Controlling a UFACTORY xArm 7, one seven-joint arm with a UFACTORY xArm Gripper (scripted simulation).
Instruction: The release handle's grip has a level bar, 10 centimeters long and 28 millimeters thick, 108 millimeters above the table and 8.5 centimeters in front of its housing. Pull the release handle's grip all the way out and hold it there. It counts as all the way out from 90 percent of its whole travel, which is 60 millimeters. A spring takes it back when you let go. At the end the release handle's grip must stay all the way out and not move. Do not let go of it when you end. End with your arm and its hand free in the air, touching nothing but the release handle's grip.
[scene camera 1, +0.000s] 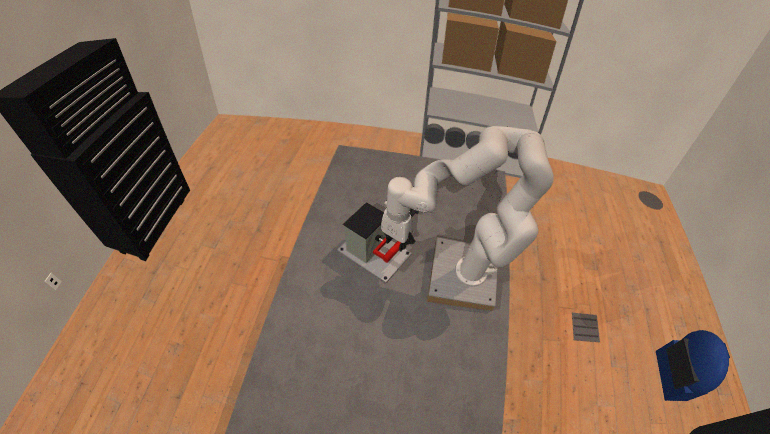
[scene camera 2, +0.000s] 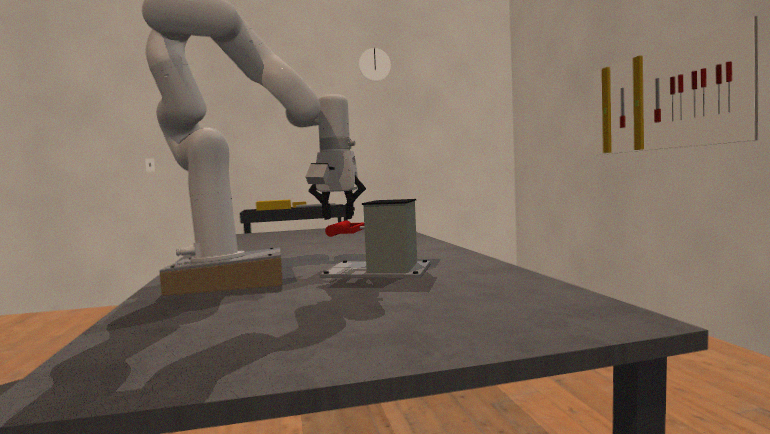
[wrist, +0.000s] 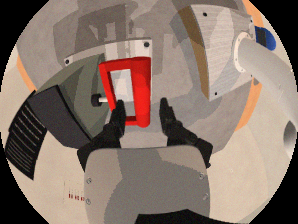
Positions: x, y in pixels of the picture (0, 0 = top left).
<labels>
My gripper shows in scene camera 1 (395, 244), in scene camera 2 and in the wrist view. The same spot on my gripper: (wrist: 177, 135) is (scene camera 2: 323, 196). One and the same spot on a baseplate: (scene camera 2: 346, 269) is (scene camera 1: 394, 256).
</labels>
